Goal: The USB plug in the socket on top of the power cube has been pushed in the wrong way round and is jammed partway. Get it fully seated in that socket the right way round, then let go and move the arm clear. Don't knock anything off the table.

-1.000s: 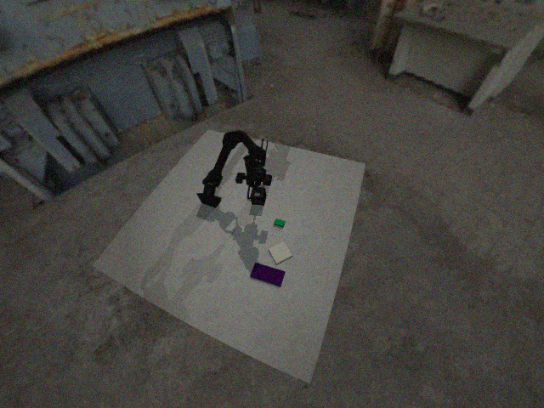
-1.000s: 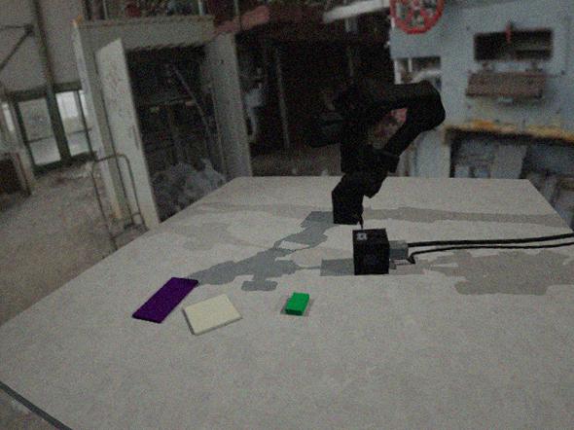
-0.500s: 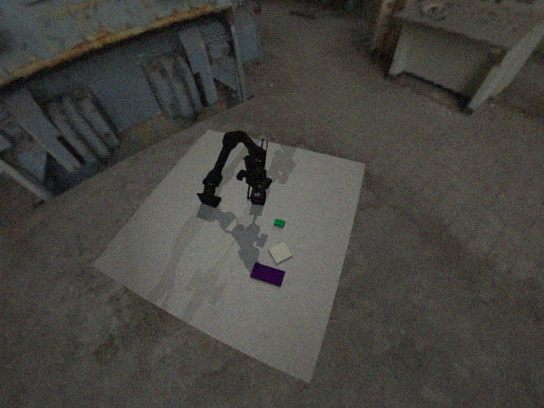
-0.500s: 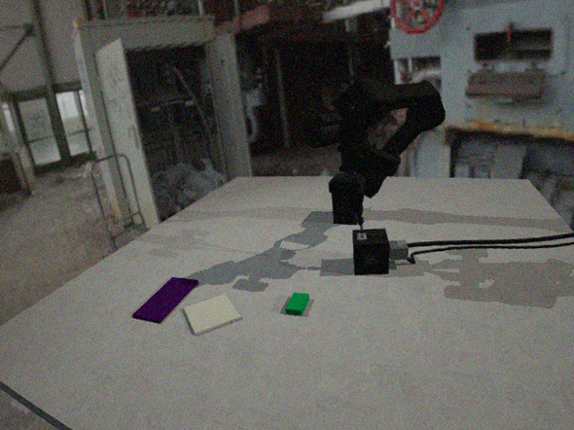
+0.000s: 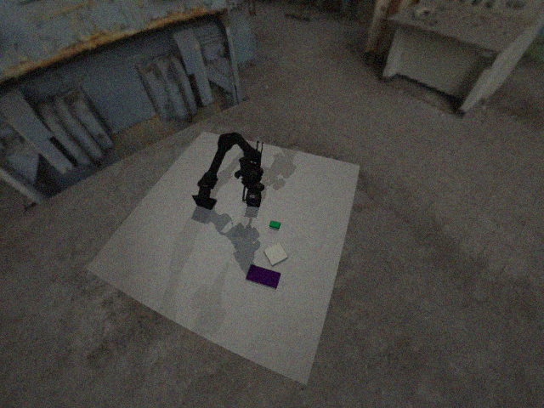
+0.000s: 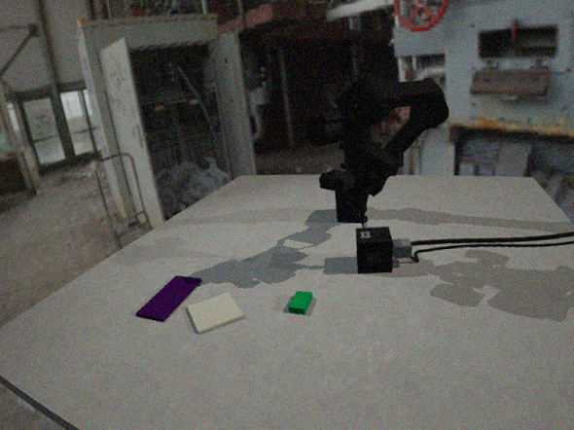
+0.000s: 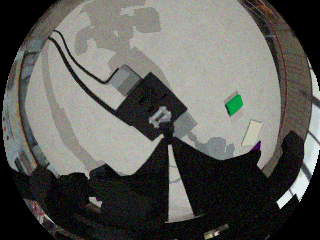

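My gripper tip is now 2 cm above the USB plug. Round my gripper tip: green block 18 cm ahead, 7 cm to the right, 13 cm below; cream tile 27 cm ahead, 22 cm to the right, 13 cm below; pale socket 1 cm to the left, 7 cm below.
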